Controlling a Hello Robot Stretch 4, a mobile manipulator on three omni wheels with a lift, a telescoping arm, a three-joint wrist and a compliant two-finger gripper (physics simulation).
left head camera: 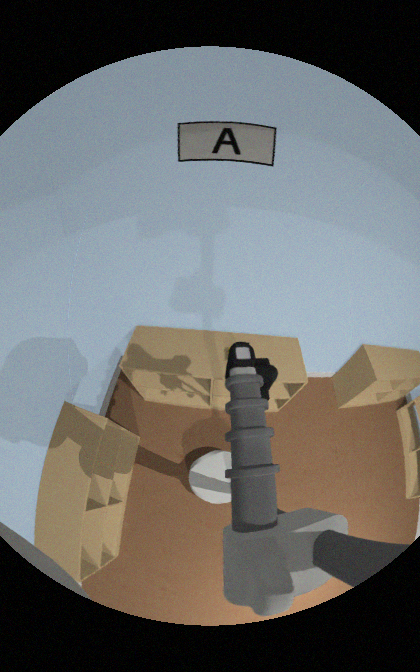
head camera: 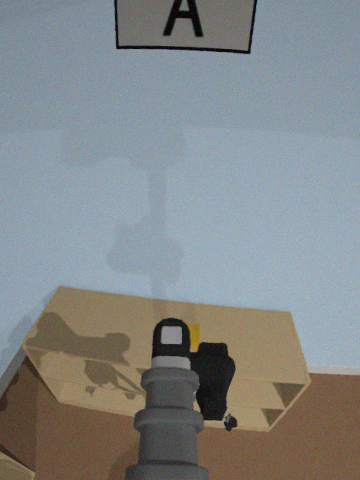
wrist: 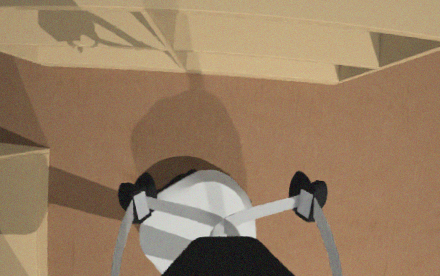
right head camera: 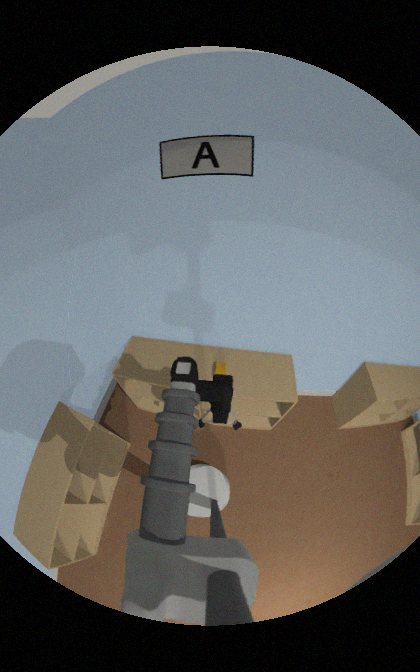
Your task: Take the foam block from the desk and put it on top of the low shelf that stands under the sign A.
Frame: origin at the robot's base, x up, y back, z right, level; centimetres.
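Where they show: gripper, fingertip midpoint: (wrist: 222, 188).
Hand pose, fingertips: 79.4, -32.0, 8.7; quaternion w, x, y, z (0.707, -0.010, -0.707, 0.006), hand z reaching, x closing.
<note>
Things, the pixels of their top centre, and the offset from my fingertips, as dx, dy, dz. "pt": a spot on its surface instead. Level surfaces: height alone.
- yellow foam block, middle of its top: (head camera: 192, 332) -16.7, -41.0, +0.2
- low shelf, its level: dx -21.2
- sign A, surface spot: (head camera: 140, 30) pt +87.6, -67.0, -21.4
The yellow foam block (head camera: 195, 336) (right head camera: 220, 368) rests on top of the low shelf (head camera: 250, 340) (left head camera: 280, 355) (right head camera: 265, 372) (wrist: 300, 10), under the sign A (head camera: 140, 30) (left head camera: 226, 142) (right head camera: 206, 156). The arm hides part of the block in the head view, and the block does not show in the wrist view. My gripper (right head camera: 219, 424) (wrist: 222, 188) is open and empty. It points down, apart from the block, with its fingertips out past the shelf's front edge over the floor. The desk does not show.
Another low shelf (left head camera: 60, 490) (right head camera: 45, 480) (wrist: 22, 195) stands at the left, and one (left head camera: 350, 375) (right head camera: 352, 395) at the right. My telescoping arm (head camera: 167, 440) (left head camera: 250, 450) (right head camera: 170, 460) reaches toward the shelf. A white round body (left head camera: 210, 465) (right head camera: 215, 480) (wrist: 200, 190) is below it on the floor.
</note>
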